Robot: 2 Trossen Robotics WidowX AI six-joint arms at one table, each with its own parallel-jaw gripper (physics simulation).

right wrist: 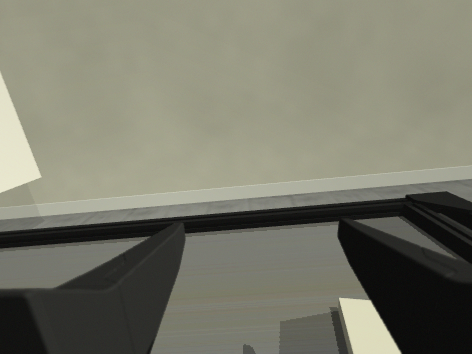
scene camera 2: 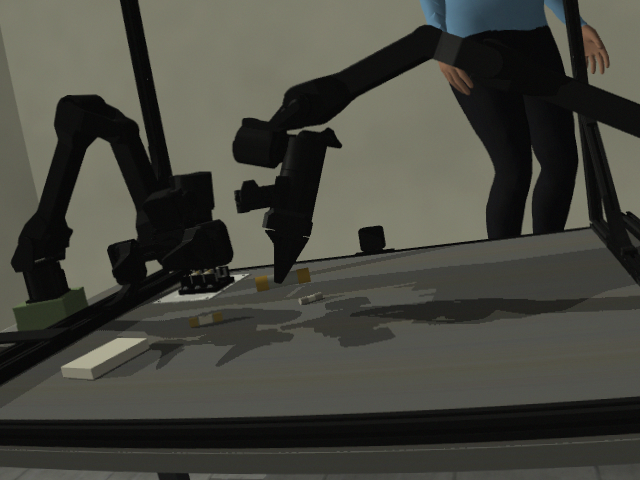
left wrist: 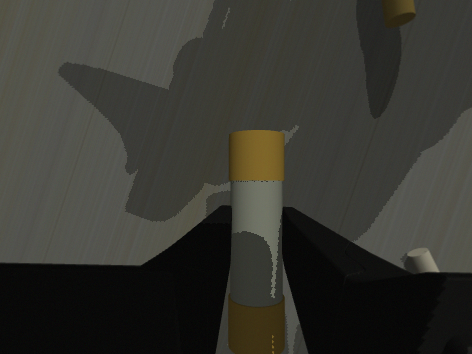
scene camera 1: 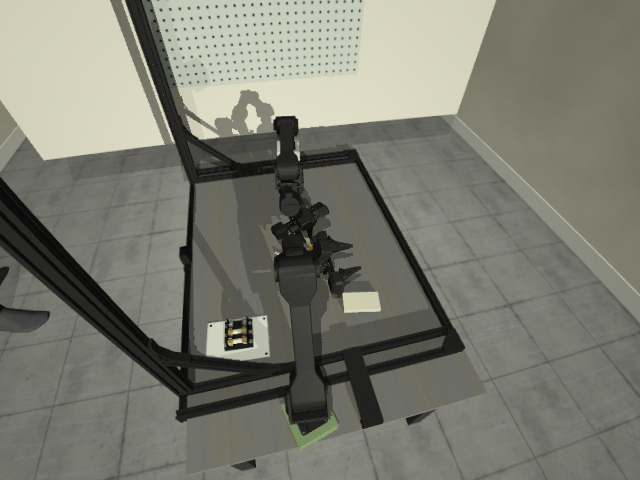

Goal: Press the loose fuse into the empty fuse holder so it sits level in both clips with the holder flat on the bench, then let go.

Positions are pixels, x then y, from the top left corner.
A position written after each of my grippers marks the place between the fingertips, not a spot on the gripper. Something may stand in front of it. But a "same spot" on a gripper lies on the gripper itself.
my left gripper: scene camera 2; left wrist; scene camera 1 308, 241; not seen in the right wrist view (out of frame)
my right gripper: right wrist 260, 229; scene camera 2 138, 268; scene camera 1 356, 256; not seen in the left wrist view (out of frame)
pale flat block: right wrist; scene camera 2 101, 360; scene camera 1; not seen in the left wrist view (out of frame)
same spot on pale flat block: [right wrist: 360, 320] = [scene camera 1: 371, 295]
same spot on my left gripper: [left wrist: 179, 294] = [scene camera 2: 268, 230]
